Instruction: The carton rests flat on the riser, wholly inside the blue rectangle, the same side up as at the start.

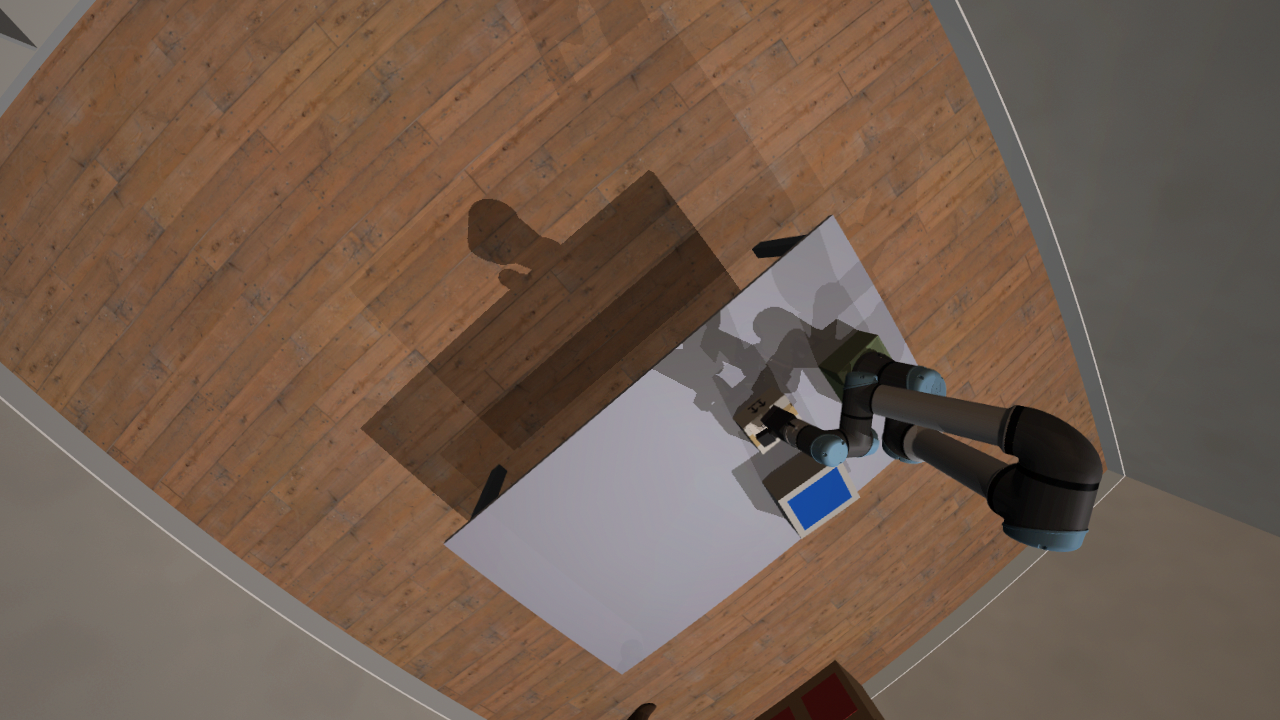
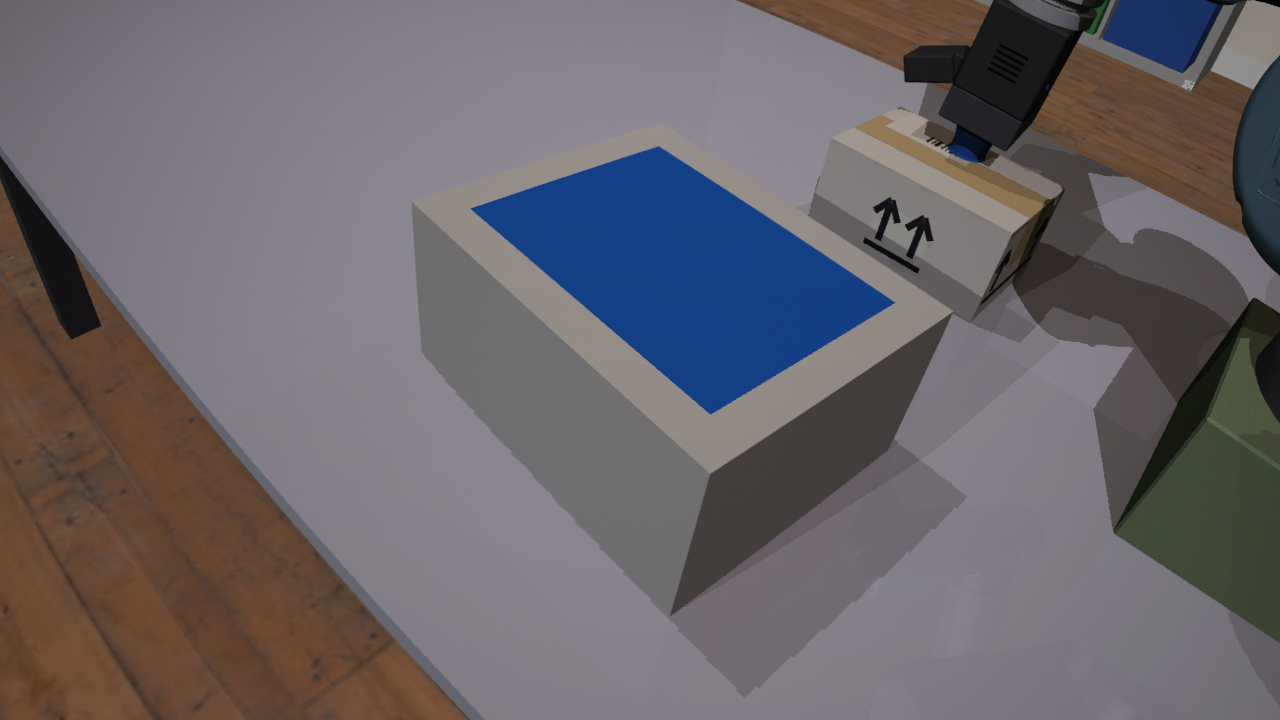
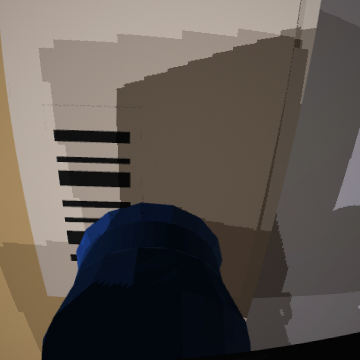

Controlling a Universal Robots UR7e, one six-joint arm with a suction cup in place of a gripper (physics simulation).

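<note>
The carton is a small white box with tan tape, a barcode on top and two up arrows on its side. It stands flat on the grey table just behind the riser. The riser's top bears the blue rectangle, which has nothing on it. My suction cup presses down on the carton's top next to the barcode, with suction on.
A dark green box stands on the table right of the riser, under the arm's base. The table's edge runs close along the riser's left side. A wooden floor surrounds the table.
</note>
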